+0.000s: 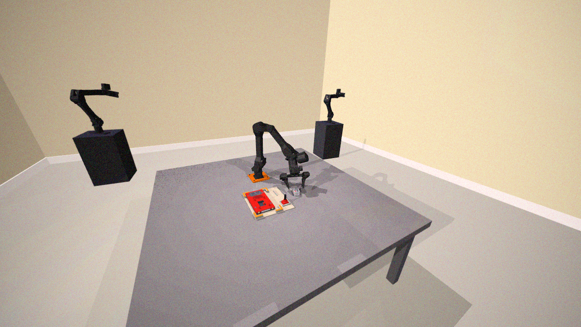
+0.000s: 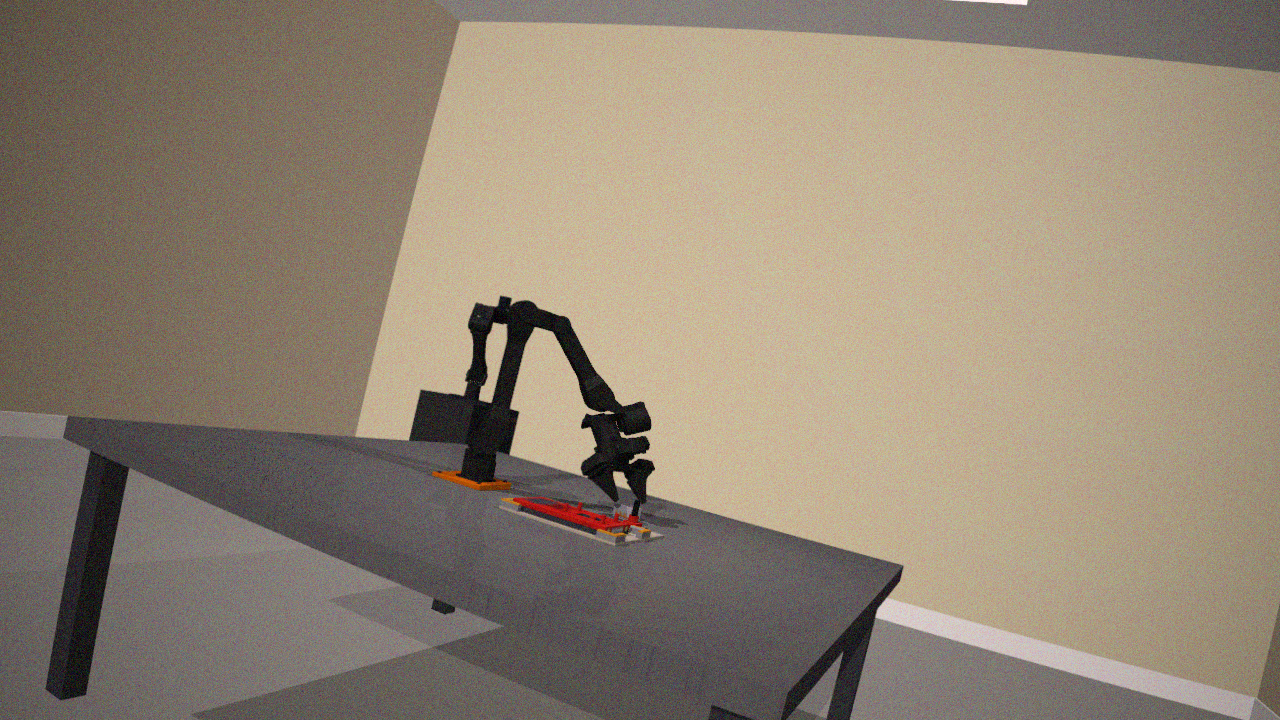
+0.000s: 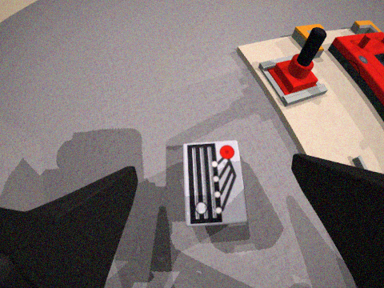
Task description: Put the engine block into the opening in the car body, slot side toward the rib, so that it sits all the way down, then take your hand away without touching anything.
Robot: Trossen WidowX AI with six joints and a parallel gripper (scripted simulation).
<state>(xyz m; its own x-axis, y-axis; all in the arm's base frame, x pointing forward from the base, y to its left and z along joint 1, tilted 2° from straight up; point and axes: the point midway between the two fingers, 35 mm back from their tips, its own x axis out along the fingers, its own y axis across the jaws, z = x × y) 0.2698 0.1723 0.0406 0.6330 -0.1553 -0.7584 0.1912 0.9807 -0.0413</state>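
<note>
My gripper tip is 1 cm to the right of the engine block and 3 cm above it.
</note>
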